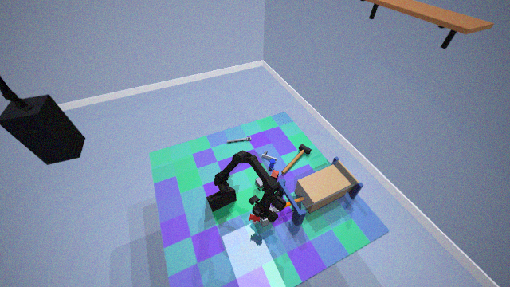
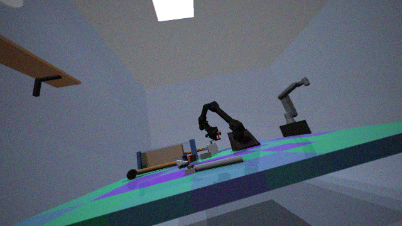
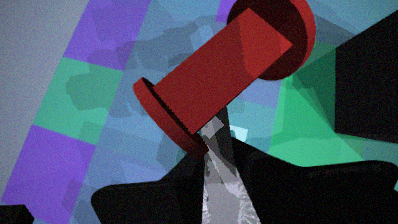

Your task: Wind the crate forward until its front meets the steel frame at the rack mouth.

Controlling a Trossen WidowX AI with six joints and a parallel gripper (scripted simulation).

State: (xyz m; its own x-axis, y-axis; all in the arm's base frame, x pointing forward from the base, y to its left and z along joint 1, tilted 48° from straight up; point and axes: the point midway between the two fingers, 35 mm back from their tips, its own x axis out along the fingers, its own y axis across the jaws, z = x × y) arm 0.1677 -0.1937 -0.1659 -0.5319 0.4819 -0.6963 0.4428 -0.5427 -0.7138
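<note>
Now: the red-knobbed crank handle 2 cm above my gripper tip. The rest, counted from my gripper tip: blue steel frame 22 cm ahead, 4 cm to the left; dark red knob 5 cm above, 3 cm behind, 2 cm to the right; grey hand winch 8 cm below, 4 cm ahead, 2 cm to the left.
</note>
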